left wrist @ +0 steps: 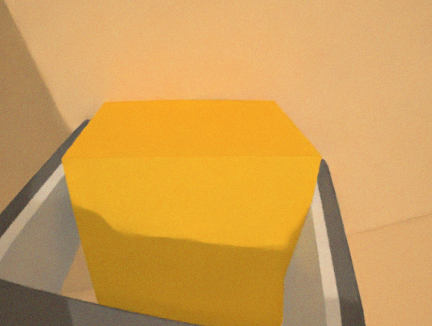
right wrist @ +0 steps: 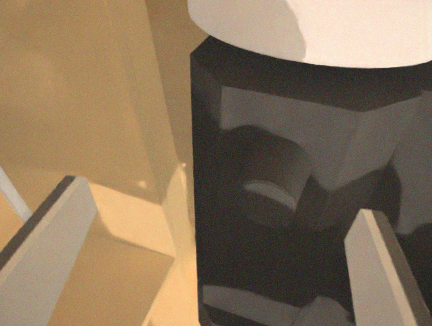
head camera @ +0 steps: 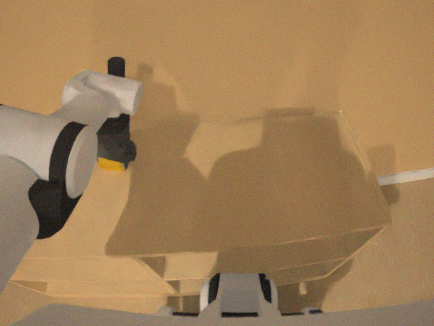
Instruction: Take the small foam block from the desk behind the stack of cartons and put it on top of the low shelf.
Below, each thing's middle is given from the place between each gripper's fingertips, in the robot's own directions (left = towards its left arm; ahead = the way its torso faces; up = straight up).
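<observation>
You'd find the small yellow foam block (left wrist: pixel 181 205) 1 cm to the right of my left hand, 2 cm ahead of it and 2 cm above it.
My right hand, though, is 540 mm to the right of the small yellow foam block, and it's also 350 mm below it and 410 mm short of it.
</observation>
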